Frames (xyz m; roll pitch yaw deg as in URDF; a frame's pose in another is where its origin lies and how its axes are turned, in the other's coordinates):
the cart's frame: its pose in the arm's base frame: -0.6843 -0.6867 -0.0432 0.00 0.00 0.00
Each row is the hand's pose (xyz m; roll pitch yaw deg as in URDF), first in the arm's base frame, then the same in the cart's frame.
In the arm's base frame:
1: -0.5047 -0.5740 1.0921 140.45 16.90 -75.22
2: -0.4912 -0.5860 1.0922 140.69 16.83 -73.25
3: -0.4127 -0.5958 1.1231 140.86 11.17 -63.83
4: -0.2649 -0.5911 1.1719 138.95 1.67 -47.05
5: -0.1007 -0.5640 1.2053 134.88 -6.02 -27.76
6: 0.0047 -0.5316 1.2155 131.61 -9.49 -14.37
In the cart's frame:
1: 0.1796 0.1127 1.1353 140.45 16.90 -75.22
2: 0.1931 0.1007 1.1354 140.69 16.83 -73.25
3: 0.2716 0.0909 1.1663 140.86 11.17 -63.83
4: 0.4194 0.0956 1.2151 138.95 1.67 -47.05
5: 0.5836 0.1227 1.2485 134.88 -6.02 -27.76
6: 0.6890 0.1551 1.2587 131.61 -9.49 -14.37

